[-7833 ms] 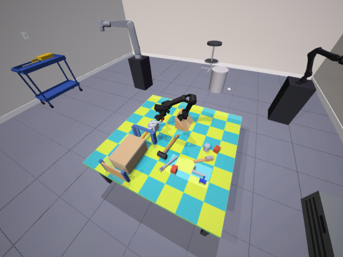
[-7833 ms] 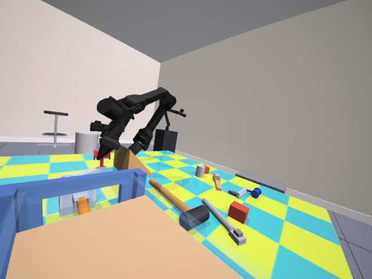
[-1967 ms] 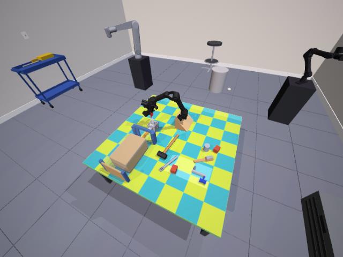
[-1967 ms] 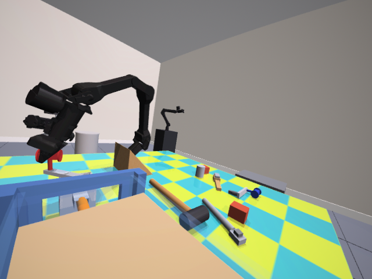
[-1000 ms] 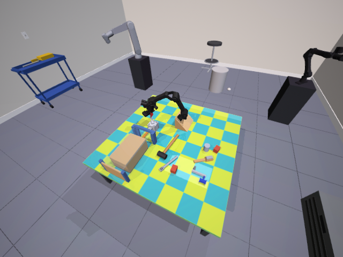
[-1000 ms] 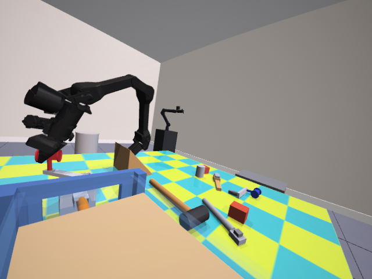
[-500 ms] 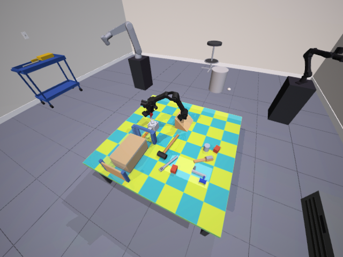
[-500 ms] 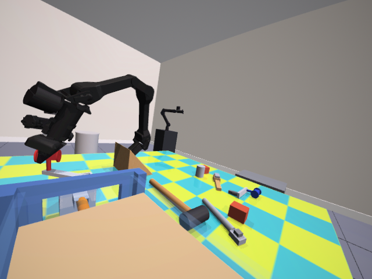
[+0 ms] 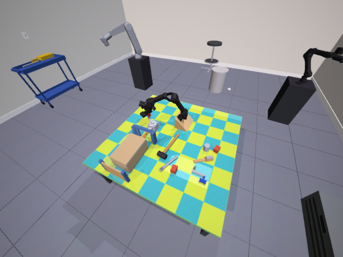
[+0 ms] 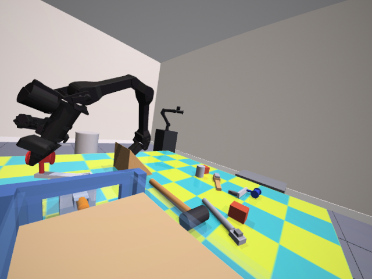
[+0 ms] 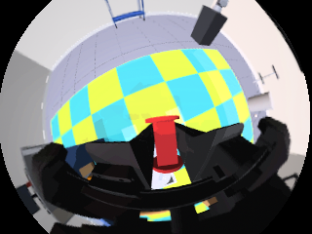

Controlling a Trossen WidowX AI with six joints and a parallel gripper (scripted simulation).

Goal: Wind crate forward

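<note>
My gripper tip is now 20 mm short of the winch handle, 50 mm to the right of it and 30 mm above it. Round my gripper tip: brush 180 mm ahead, 750 mm to the left, 110 mm below; then red grip 20 mm to the left; then grey winch 40 mm ahead, 100 mm to the left, 100 mm below.
</note>
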